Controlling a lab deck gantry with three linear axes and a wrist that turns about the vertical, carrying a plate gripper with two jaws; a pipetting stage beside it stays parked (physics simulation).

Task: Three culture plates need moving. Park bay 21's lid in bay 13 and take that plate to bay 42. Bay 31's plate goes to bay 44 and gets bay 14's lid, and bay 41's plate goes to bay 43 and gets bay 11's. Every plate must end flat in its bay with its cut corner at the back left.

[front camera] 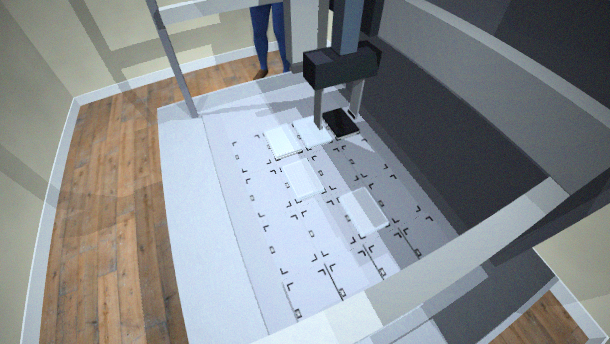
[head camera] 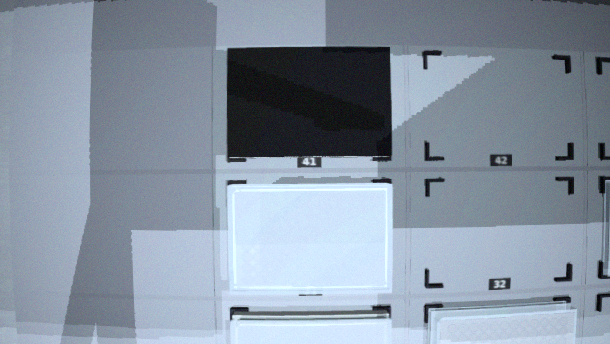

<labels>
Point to a bay 12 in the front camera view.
271,198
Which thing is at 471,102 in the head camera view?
A bay 42.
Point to a bay 13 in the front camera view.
At 294,251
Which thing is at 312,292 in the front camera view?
A bay 14.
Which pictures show my gripper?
The front camera view only.
</labels>
